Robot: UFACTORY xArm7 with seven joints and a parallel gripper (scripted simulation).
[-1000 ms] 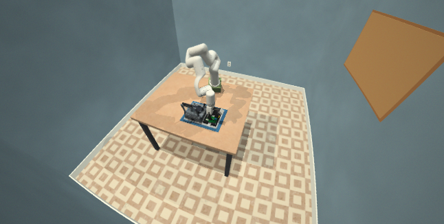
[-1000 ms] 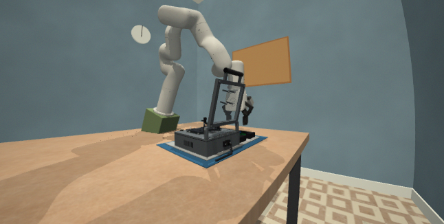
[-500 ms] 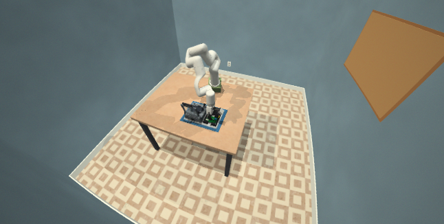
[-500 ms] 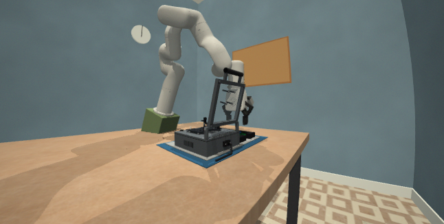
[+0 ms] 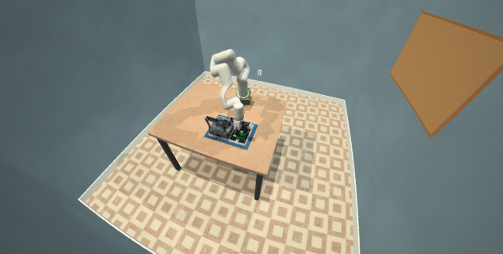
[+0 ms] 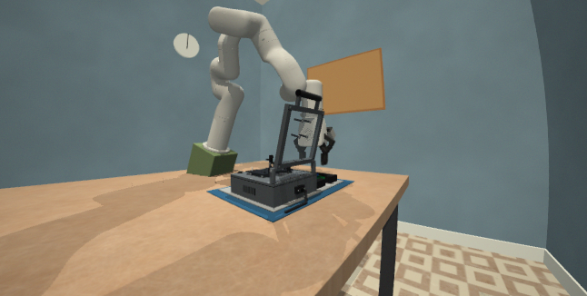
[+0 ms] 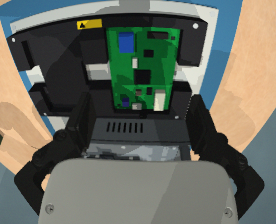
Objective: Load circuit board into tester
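The green circuit board lies 60 mm below my hand. Also, from my hand: clear lid 150 mm to the right, 110 mm ahead, 100 mm above; grey tester 130 mm to the right, 30 mm above, 10 mm ahead.
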